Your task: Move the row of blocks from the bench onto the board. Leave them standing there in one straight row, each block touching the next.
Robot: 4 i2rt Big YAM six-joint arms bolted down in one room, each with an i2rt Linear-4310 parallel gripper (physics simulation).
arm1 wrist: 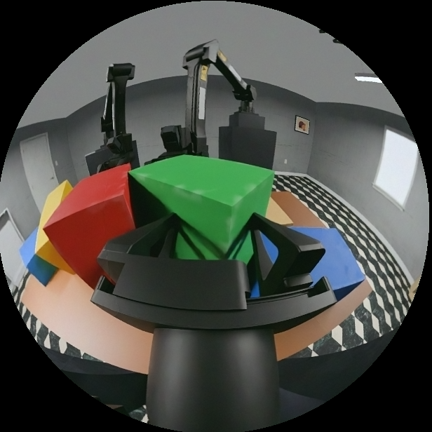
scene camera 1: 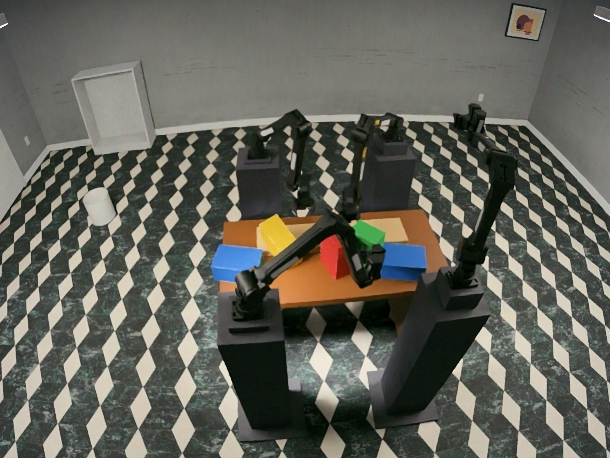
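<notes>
In the arm1 wrist view my gripper (arm1 wrist: 214,219) is open. The near corner of the green block (arm1 wrist: 210,182) (scene camera 1: 369,234) is in front of and partly between the fingers; contact cannot be told. The red block (arm1 wrist: 90,217) (scene camera 1: 334,257) is left of it. The yellow block (arm1 wrist: 51,225) (scene camera 1: 276,234) sits askew, overlapping the board (arm1 wrist: 280,214) (scene camera 1: 396,229) in the scene view. One blue block (arm1 wrist: 335,252) (scene camera 1: 404,256) is at the right, another blue block (arm1 wrist: 35,257) (scene camera 1: 236,257) at the far left of the bench (arm1 wrist: 90,315) (scene camera 1: 320,292).
In the scene view the near left arm (scene camera 1: 300,248) reaches over the bench to the green block. The back left arm (scene camera 1: 298,160) and back right arm (scene camera 1: 357,167) hang down at the bench's back edge. The near right arm (scene camera 1: 487,212) stands raised.
</notes>
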